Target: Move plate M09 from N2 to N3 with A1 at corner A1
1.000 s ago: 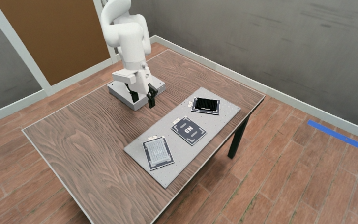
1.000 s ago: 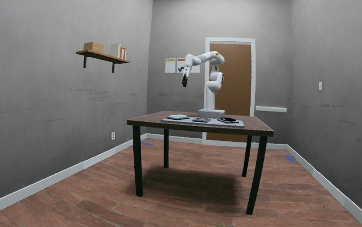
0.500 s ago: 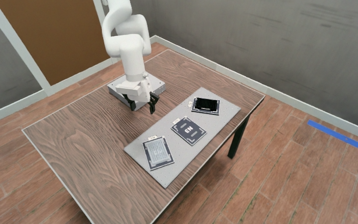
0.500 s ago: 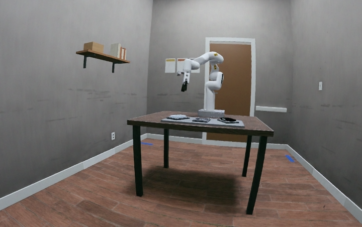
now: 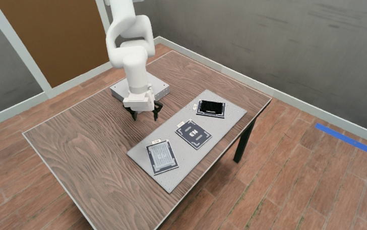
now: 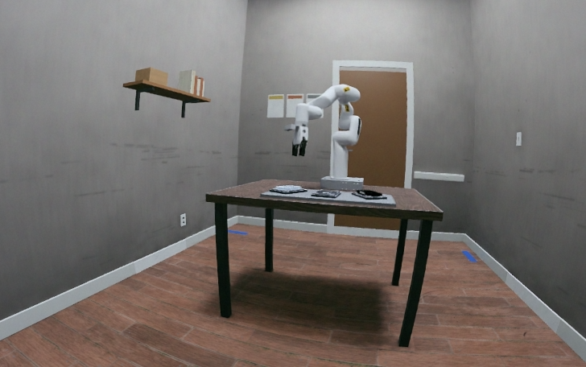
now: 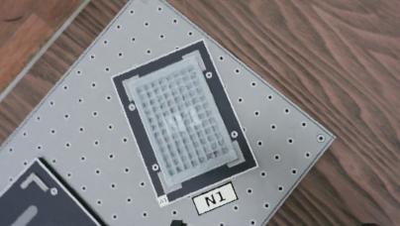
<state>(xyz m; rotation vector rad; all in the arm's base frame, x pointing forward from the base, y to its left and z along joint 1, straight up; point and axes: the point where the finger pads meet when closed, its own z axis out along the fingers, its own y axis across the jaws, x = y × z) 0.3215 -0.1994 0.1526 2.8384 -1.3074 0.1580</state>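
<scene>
The black well plate is 40 cm to the left of my hand, 18 cm below it and 8 cm ahead of it. From my hand the other things lie so: pale translucent well plate 18 cm below, 10 cm ahead, 2 cm to the right.
</scene>
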